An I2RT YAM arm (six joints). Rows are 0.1 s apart.
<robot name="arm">
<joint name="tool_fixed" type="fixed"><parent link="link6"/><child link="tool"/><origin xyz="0 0 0" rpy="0 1.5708 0"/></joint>
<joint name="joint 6" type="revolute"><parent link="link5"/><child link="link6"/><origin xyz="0.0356 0 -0.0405" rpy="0 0 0"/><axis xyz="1 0 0"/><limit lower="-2.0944" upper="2.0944"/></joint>
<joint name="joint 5" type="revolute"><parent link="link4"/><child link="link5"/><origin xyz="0.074 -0.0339 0.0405" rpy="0 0 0"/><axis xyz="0 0 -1"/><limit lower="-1.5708" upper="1.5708"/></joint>
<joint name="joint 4" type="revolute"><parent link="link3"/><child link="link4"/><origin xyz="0.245 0.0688 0.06" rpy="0 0 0"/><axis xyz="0 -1 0"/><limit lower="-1.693" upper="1.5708"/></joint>
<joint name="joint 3" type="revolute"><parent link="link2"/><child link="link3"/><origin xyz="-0.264 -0.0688 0" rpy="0 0 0"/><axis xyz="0 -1 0"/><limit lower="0" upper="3.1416"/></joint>
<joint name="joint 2" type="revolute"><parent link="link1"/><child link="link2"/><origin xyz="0.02 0.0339 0.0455" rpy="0 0 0"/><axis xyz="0 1 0"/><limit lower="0" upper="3.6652"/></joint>
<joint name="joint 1" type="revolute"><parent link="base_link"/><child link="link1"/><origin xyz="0 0 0.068" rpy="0 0 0"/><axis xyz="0 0 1"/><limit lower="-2.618" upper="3.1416"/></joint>
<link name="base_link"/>
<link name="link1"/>
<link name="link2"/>
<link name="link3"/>
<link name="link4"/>
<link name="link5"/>
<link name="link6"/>
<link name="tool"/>
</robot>
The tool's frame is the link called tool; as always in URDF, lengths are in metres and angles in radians.
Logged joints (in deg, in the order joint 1, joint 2, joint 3, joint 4, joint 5, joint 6), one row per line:
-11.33, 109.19, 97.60, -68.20, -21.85, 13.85
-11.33, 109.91, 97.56, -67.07, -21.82, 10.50
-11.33, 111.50, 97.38, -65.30, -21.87, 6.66
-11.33, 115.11, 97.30, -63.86, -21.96, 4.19
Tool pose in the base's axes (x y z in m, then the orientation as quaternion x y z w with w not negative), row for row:
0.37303, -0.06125, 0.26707, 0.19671, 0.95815, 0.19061, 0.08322
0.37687, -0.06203, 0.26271, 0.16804, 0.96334, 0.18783, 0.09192
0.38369, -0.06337, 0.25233, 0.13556, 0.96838, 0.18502, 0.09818
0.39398, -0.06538, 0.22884, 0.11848, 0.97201, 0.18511, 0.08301
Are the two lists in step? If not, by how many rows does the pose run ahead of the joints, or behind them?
They are in step.
